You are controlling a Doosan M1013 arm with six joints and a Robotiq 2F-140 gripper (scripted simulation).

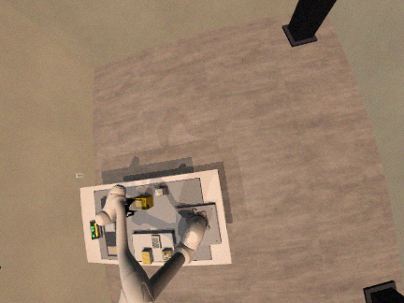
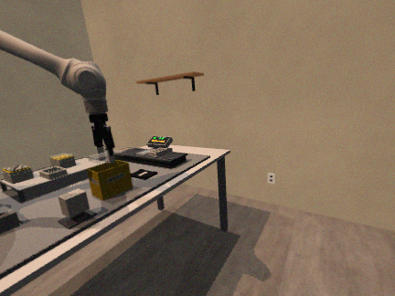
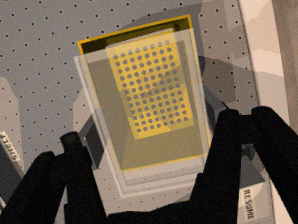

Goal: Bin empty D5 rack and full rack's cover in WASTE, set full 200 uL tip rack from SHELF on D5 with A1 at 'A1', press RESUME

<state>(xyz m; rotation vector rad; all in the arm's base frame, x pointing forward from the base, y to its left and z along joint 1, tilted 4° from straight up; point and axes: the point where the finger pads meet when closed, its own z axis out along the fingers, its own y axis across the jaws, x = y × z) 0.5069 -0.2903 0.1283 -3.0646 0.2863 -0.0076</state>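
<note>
Right now my hand is 140 mm above the yellow waste bin. From my hand the other things lie so: grey resume box (210 mm behind, 120 mm below, 40 mm to the right); clear rack cover (10 mm above); black nest (220 mm ahead, 180 mm below, 10 mm to the left).
</note>
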